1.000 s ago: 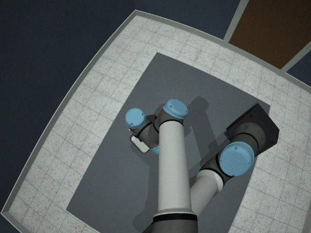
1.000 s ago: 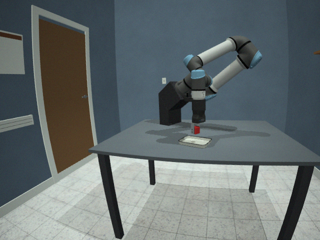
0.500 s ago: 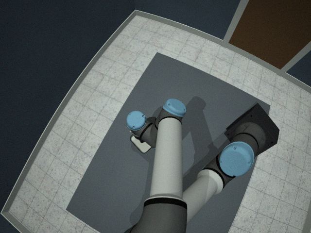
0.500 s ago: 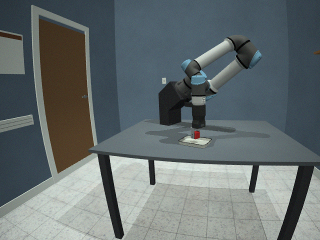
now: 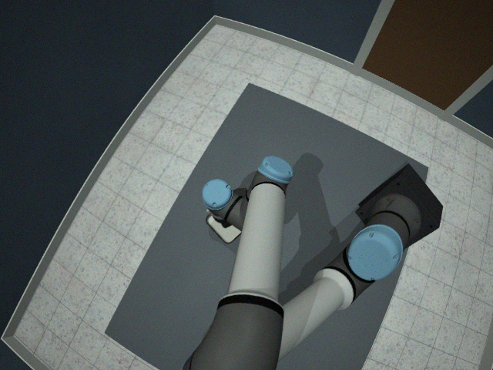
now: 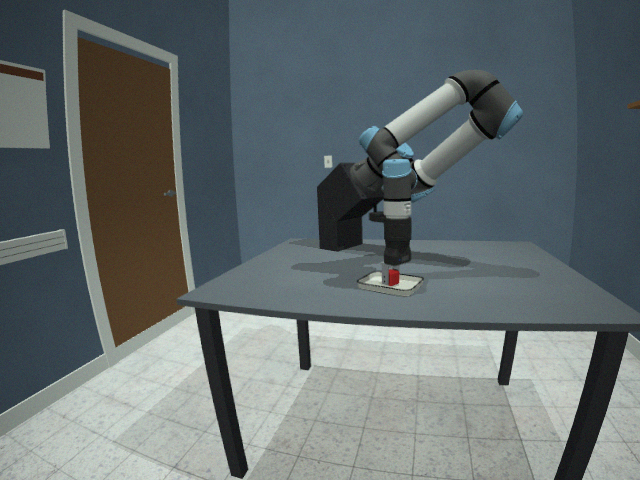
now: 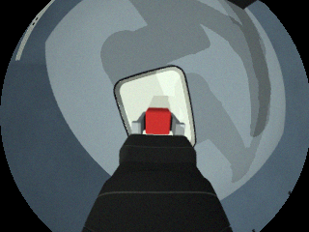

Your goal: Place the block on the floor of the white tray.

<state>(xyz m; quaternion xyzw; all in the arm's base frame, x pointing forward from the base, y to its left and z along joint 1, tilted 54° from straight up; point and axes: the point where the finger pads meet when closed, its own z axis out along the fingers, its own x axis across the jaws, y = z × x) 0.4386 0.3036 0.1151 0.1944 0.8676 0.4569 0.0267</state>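
My gripper is now right at the red block. The rest, counted from my hand: white tray: 20 mm below.
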